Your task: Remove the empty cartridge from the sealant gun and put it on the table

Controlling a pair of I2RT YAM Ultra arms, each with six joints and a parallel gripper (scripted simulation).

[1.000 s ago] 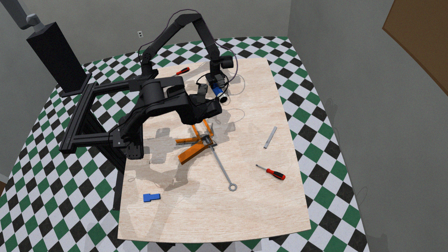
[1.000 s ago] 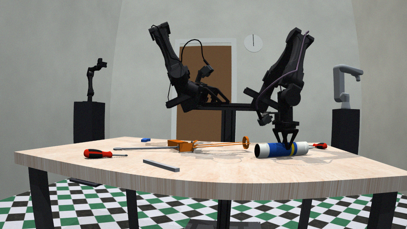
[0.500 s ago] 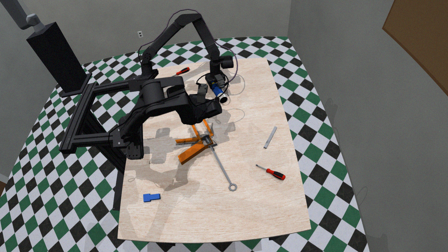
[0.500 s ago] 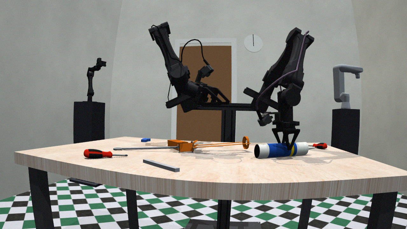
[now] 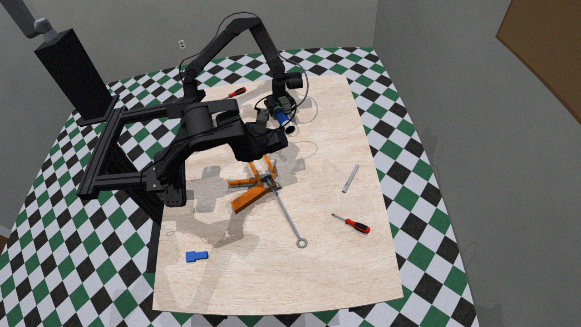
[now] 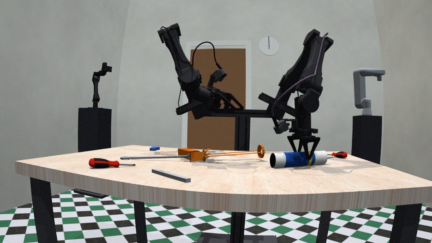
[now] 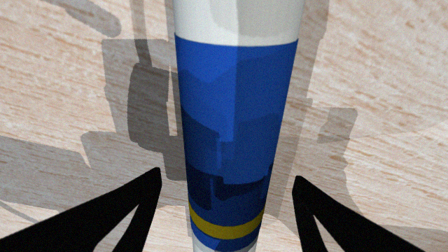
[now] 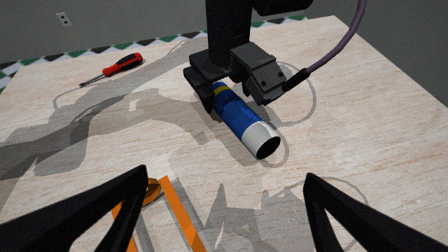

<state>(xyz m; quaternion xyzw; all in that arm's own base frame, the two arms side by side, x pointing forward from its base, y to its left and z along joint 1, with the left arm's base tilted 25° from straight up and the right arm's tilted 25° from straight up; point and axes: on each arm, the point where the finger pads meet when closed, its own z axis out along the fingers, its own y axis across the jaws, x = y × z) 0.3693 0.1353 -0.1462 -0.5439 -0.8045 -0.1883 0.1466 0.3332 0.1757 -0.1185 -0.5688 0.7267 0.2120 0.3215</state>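
Note:
The white cartridge lies 1 cm to the left of my left hand, 1 cm below it and 1 cm behind it. Round my left hand: orange sealant gun 40 cm to the right, 8 cm behind, 2 cm below; grey bar 38 cm to the right, 26 cm ahead, 3 cm below.

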